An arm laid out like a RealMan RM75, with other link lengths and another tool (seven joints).
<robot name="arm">
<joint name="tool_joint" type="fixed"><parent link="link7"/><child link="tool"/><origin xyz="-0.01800 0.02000 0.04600" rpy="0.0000 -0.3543 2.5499"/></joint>
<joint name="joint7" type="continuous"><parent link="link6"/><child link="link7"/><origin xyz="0.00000 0.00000 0.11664"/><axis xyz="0 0 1"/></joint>
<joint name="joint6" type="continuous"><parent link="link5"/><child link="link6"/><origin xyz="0.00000 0.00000 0.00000"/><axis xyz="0 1 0"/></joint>
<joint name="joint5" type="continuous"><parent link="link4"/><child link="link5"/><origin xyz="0.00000 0.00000 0.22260"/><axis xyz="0 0 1"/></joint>
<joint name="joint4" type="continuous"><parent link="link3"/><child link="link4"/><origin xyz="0.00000 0.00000 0.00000"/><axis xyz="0 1 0"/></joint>
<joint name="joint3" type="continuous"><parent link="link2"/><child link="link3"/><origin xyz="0.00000 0.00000 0.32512"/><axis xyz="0 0 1"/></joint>
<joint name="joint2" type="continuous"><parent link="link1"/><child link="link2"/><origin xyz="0.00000 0.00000 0.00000"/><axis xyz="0 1 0"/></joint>
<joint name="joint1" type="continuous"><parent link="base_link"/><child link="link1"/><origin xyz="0.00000 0.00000 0.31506"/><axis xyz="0 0 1"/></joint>
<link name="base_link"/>
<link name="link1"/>
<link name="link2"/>
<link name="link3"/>
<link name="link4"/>
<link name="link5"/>
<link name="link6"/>
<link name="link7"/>
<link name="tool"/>
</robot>
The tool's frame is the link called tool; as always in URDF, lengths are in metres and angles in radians. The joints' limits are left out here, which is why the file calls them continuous.
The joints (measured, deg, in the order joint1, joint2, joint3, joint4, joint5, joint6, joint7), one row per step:
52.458 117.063 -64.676 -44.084 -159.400 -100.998 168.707
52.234 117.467 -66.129 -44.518 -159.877 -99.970 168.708
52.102 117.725 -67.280 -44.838 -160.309 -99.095 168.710
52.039 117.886 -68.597 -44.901 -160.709 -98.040 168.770
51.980 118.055 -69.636 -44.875 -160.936 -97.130 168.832
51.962 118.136 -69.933 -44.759 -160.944 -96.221 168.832
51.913 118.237 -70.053 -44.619 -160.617 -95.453 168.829
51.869 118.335 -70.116 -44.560 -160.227 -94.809 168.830
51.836 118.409 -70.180 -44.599 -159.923 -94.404 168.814
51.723 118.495 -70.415 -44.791 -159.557 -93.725 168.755
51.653 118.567 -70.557 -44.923 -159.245 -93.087 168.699
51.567 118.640 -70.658 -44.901 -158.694 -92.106 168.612
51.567 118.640 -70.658 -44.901 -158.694 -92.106 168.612
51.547 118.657 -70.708 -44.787 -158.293 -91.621 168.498
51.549 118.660 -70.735 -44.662 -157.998 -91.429 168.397
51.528 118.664 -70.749 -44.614 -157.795 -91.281 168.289
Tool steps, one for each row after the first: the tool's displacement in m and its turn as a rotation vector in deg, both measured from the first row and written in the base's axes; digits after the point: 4 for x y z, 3 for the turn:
0.0009 -0.0001 -0.0040 0.014 -1.151 1.394
0.0016 0.0005 -0.0067 0.104 -2.126 2.588
0.0028 0.0014 -0.0093 0.200 -3.243 3.798
0.0036 0.0019 -0.0120 0.263 -3.997 4.725
0.0039 0.0034 -0.0136 0.708 -4.081 5.286
0.0035 0.0043 -0.0156 1.099 -3.715 5.586
0.0026 0.0052 -0.0174 1.473 -3.254 5.841
0.0016 0.0058 -0.0186 1.720 -2.901 6.073
0.0005 0.0069 -0.0200 2.147 -2.538 6.613
-0.0006 0.0081 -0.0211 2.573 -2.188 7.080
-0.0017 0.0098 -0.0230 3.201 -1.556 7.560
-0.0017 0.0098 -0.0230 3.201 -1.556 7.560
-0.0024 0.0105 -0.0240 3.430 -1.133 7.769
-0.0028 0.0105 -0.0248 3.445 -0.839 7.822
-0.0030 0.0106 -0.0252 3.470 -0.621 7.904

